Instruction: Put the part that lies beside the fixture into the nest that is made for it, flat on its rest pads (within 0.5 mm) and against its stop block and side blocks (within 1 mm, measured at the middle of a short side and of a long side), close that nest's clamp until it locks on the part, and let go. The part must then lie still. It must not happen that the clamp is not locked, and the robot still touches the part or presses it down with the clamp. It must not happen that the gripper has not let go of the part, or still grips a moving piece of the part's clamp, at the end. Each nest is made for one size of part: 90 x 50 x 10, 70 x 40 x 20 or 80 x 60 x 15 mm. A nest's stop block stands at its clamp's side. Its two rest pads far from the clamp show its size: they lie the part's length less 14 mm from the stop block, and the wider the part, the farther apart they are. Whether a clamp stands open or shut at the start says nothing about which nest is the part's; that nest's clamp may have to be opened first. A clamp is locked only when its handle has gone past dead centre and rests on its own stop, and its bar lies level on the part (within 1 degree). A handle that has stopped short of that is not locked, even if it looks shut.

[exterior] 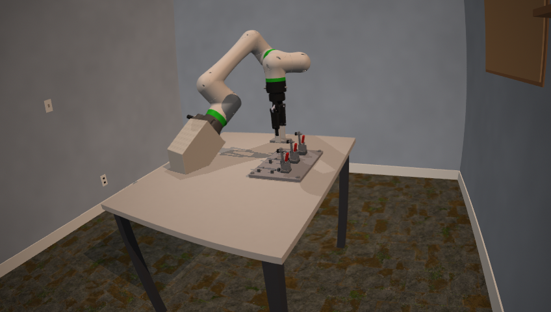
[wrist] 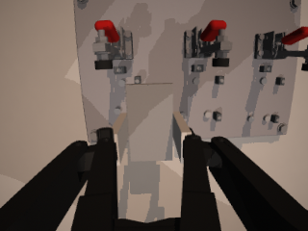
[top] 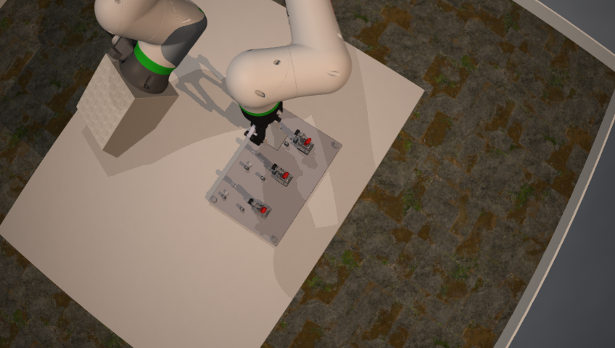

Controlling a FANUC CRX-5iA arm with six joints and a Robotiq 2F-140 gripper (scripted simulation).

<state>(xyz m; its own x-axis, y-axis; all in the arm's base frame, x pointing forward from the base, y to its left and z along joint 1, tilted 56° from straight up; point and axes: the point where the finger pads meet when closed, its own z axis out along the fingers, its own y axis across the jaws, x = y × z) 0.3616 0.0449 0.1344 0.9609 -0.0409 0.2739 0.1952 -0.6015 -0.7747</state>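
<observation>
Right now the grey fixture plate is 80 mm ahead of my hand, 60 mm to the right of it and 110 mm below it. Round my hand: part: 30 mm below.
</observation>
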